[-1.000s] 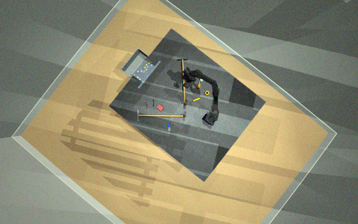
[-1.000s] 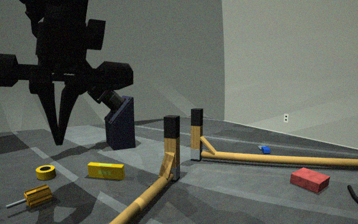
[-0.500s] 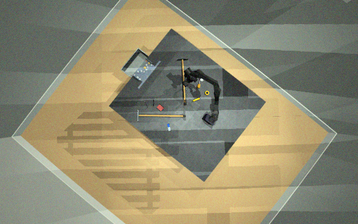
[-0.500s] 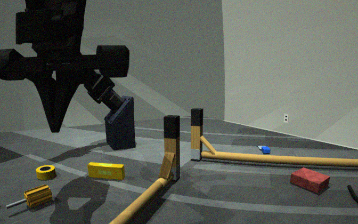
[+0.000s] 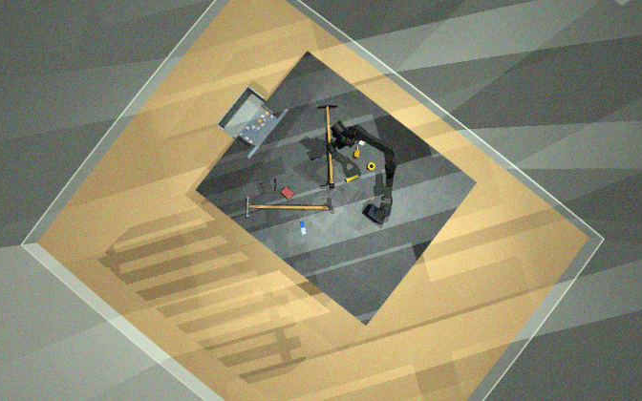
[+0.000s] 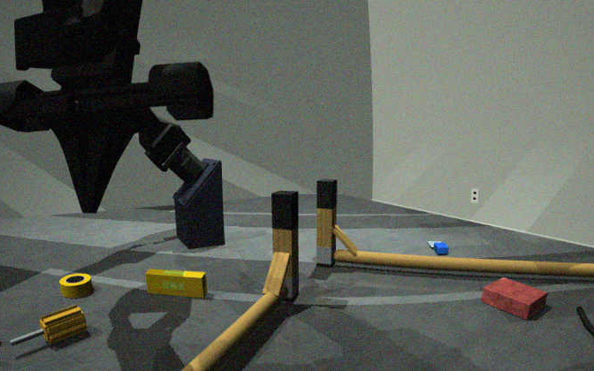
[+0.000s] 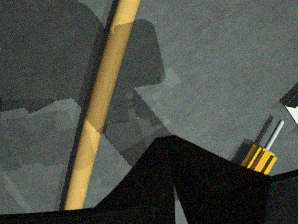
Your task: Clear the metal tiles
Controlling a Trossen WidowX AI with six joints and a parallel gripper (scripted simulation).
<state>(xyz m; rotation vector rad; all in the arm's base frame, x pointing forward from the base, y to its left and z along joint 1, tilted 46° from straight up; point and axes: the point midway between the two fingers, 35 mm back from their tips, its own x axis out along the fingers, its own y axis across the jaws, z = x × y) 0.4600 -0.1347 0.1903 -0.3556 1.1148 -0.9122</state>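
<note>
My gripper tip is 100 mm above the scraper, 60 mm short of it and 10 mm to the right of it. Round my gripper tip: yellow-handled screwdriver: 150 mm below, 120 mm behind, 60 mm to the right; then yellow tape ring: 260 mm behind, 150 mm below, 40 mm to the right; then yellow level: 190 mm behind, 140 mm below, 100 mm to the left.
</note>
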